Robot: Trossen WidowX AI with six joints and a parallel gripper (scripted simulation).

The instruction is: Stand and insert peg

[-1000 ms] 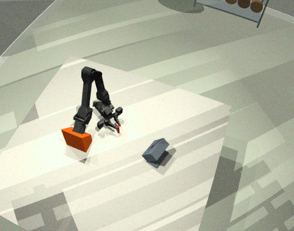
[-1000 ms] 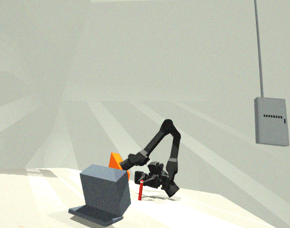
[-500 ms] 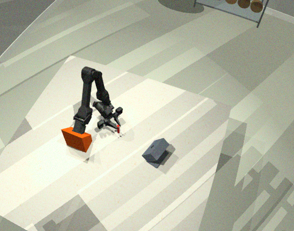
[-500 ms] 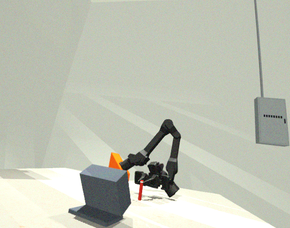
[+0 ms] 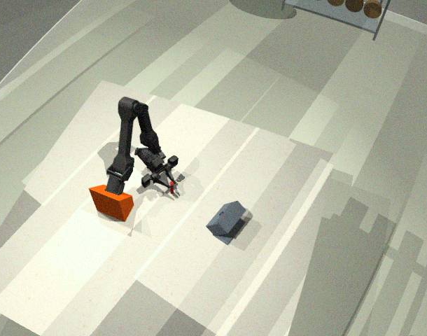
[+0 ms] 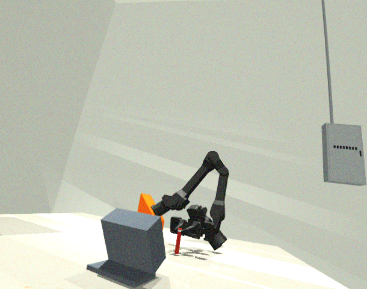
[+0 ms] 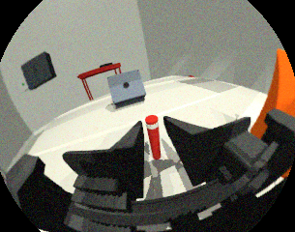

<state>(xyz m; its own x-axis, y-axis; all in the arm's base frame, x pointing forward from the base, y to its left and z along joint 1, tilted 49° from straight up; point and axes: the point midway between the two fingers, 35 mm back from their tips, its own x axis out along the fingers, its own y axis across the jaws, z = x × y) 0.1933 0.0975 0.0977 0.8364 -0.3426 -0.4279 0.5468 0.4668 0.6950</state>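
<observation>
The red peg is 10 mm to the left of my gripper tip, 10 mm below it and 10 mm behind it. Round my gripper tip: grey-blue panel block: 250 mm ahead, 90 mm to the right.
</observation>
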